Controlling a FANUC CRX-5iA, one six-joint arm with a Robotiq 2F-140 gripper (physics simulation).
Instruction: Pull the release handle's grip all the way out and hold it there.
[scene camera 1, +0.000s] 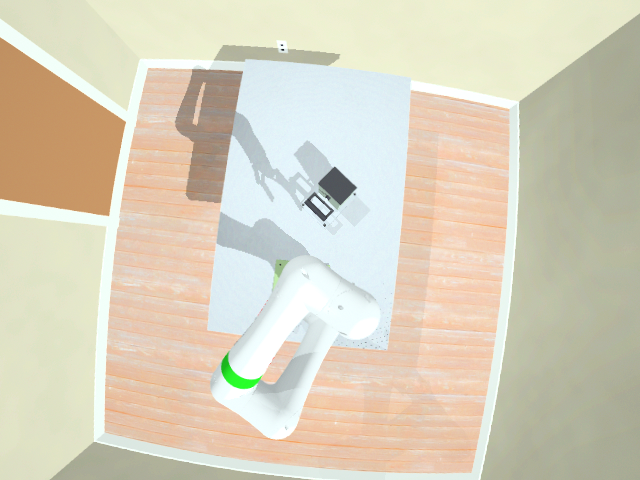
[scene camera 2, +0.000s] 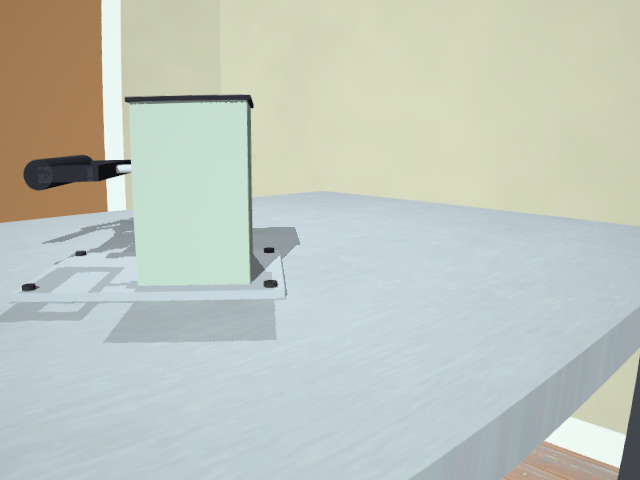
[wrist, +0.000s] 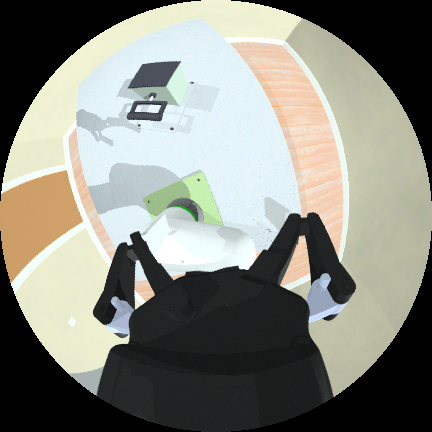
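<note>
The release handle's grip (scene camera 1: 313, 210) (scene camera 2: 69, 172) (wrist: 145, 118) is a black rectangular frame. It stands out from one side of a pale green box (scene camera 2: 191, 196) (wrist: 172, 90) with a dark lid (scene camera 1: 337, 184), joined by a short light rod (scene camera 2: 124, 168). The rod's far end is hidden by the box in scene camera 2. My gripper (wrist: 214, 214) is open and empty, its two black fingers wide apart in the wrist view. It is well away from the grip and touches no part of it. The arm hides the gripper in scene camera 1, and it does not show in scene camera 2.
The box stands on a clear base plate (scene camera 2: 77, 296) with black bolts, on the pale grey table (scene camera 1: 361, 118) (scene camera 2: 465, 310) (wrist: 240, 125). My white arm (scene camera 1: 273, 320) rises from a green mounting plate (scene camera 1: 279, 267) (wrist: 210, 195). Walls stand around the wooden floor (scene camera 1: 454, 258).
</note>
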